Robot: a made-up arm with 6 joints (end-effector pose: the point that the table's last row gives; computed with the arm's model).
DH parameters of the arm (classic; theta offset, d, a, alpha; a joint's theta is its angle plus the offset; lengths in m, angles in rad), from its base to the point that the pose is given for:
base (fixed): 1.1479 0 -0.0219 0
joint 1: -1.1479 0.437 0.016 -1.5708
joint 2: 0.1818 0 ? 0
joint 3: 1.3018 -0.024 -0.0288 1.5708
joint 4: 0 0.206 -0.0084 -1.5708
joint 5: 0 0.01 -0.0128 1.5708
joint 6: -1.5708 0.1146 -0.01 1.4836
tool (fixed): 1.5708 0.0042 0 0
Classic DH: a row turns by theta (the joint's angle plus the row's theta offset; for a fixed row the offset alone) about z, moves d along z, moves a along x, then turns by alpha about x.
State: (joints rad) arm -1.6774 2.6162 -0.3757 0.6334 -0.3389 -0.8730
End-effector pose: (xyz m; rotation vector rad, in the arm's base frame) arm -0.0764 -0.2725 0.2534 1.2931 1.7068 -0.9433
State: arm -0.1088 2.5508 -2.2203 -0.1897 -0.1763 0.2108
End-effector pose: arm 0.6621 -0.0898 0.5756 0.0322 0.1562 -0.0753
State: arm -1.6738 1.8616 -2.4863 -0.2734 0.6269 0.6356
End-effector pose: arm -0.0730 -0.4439 0.9545 0.2845 -0.3978 -1.7621
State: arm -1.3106 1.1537 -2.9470 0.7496 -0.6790 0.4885
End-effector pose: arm -0.1514 0.2124 1.0267 -0.5526 -2.1020 0.5151
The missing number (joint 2, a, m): -0.365
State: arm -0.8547 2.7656 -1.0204 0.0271 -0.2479 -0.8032
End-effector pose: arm 0.2631 -0.3407 0.1868 -0.0271 1.5496 -0.1577
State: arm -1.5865 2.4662 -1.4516 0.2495 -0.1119 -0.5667
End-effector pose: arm -0.0300 -0.6006 0.3937 0.4583 0.9383 -1.3634
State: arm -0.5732 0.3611 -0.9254 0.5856 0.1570 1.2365
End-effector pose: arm -0.0782 -0.0036 0.8577 1.5530 -0.6910 0.1781
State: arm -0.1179 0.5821 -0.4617 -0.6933 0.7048 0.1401
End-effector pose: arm 0.0425 -0.0688 0.6557 -0.4812 0.8017 -0.4144
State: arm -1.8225 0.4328 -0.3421 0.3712 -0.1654 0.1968
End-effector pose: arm -0.0398 -0.0475 0.7249 0.3267 -0.5688 -1.7575
